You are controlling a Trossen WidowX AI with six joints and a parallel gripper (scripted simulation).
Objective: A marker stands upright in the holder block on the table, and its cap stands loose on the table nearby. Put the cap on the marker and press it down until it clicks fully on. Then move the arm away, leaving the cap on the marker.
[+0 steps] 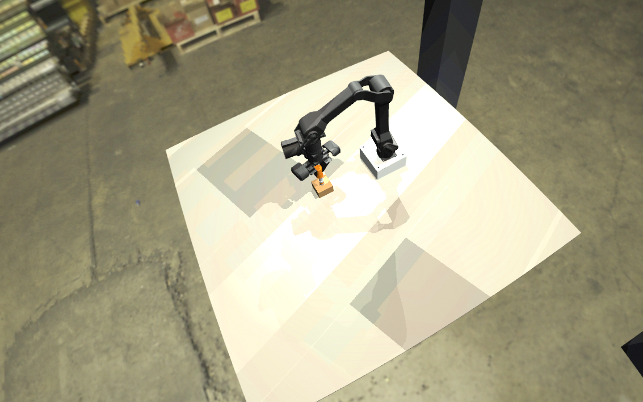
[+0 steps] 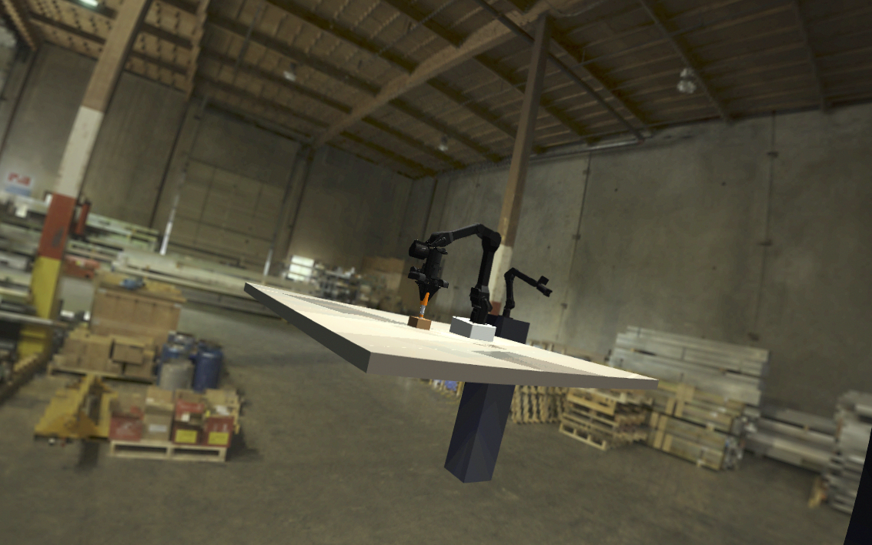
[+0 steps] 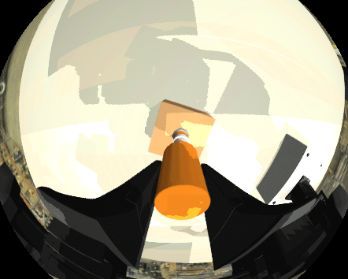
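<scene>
Now: the holder block 90 mm below my gripper tip. Also, from my gripper tip: orange cap 10 mm above.
</scene>
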